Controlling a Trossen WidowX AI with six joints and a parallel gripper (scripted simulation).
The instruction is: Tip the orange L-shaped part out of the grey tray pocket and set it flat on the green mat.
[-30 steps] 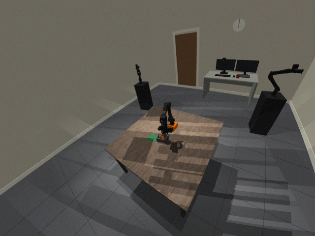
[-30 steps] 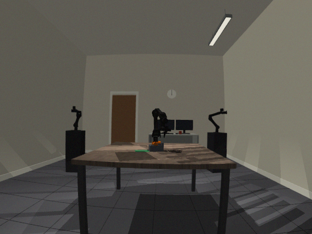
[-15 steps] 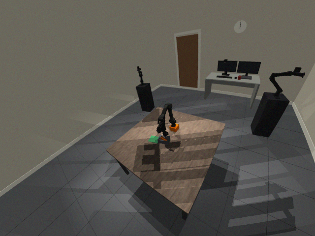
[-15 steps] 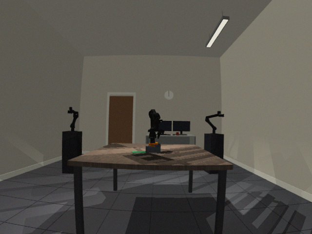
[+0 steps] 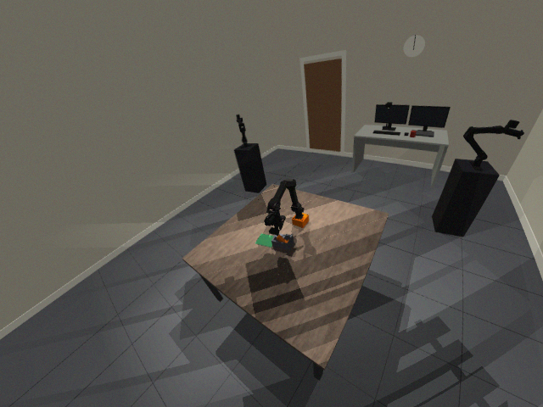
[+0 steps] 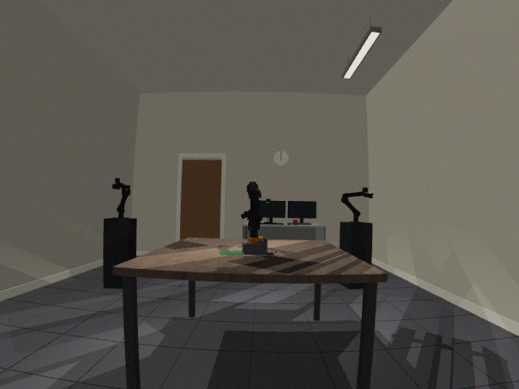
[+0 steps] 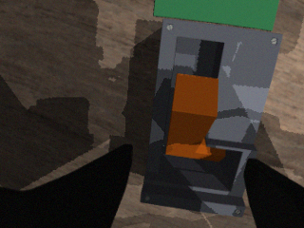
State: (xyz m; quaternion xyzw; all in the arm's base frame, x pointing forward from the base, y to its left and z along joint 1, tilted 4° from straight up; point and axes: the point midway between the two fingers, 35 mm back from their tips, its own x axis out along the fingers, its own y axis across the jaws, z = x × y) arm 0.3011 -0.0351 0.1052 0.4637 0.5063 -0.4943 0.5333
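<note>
Now: the orange L-shaped part 100 mm below my gripper tip, 30 mm to the left of it and 20 mm behind it. Round my gripper tip: green mat 160 mm below, 150 mm to the right, 10 mm behind.
</note>
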